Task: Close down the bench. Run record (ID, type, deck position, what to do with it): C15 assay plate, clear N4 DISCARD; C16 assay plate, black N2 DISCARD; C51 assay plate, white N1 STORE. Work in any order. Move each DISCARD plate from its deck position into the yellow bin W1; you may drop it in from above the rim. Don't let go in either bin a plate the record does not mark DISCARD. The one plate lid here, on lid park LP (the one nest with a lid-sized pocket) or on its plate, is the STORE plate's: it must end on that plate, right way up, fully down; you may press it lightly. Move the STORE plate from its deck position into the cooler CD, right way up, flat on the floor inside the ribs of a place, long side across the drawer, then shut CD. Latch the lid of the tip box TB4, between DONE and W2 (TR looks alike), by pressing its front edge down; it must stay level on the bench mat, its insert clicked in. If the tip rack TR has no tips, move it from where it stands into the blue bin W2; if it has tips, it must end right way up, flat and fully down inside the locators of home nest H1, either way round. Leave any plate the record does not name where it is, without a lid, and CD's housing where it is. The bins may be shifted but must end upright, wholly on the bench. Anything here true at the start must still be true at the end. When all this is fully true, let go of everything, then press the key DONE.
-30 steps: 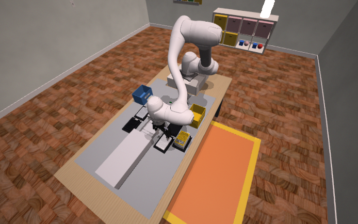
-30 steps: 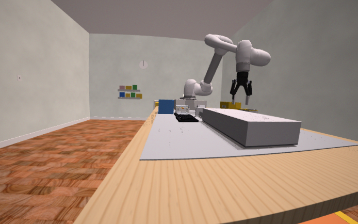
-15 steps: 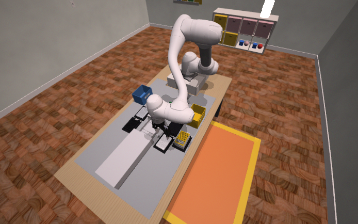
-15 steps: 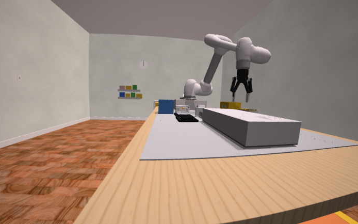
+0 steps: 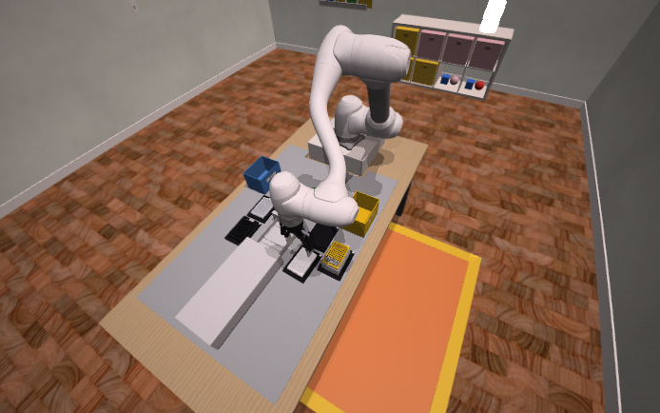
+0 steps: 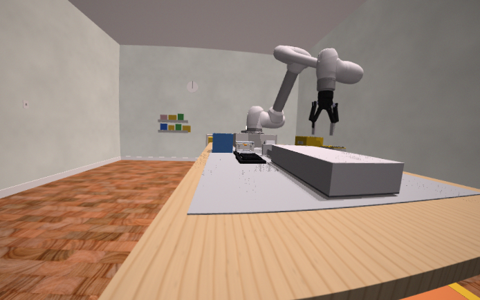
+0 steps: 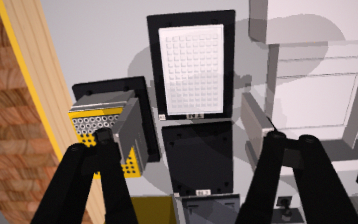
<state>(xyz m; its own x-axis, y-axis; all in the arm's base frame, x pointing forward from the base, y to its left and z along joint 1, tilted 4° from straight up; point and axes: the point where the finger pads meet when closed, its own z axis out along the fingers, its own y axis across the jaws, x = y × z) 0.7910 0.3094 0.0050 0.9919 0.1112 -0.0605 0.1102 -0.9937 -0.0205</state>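
My hand is 14 cm above the plate lid. Round my hand: yellow tip rack (11 cm to the left, 11 cm below, 11 cm behind); cooler drawer (19 cm to the right, 14 cm below); white plate (14 cm below).
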